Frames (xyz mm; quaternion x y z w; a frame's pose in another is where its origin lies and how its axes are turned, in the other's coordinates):
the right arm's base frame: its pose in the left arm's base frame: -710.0 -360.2 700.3 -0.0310 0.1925 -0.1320 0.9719
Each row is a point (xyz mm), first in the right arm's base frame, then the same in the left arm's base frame.
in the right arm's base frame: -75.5 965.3 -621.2
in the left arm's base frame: -778.6 584.0 46.7
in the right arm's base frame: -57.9 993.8 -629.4
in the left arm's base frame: -759.1 606.7 29.6
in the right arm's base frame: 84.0 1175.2 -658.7
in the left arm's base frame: -599.5 743.0 -69.6
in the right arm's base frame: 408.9 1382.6 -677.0
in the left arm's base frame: -266.3 855.4 -228.4
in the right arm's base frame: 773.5 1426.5 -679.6
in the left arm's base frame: 68.4 799.7 -369.2
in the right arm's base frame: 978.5 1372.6 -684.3
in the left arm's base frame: 236.0 692.7 -442.5
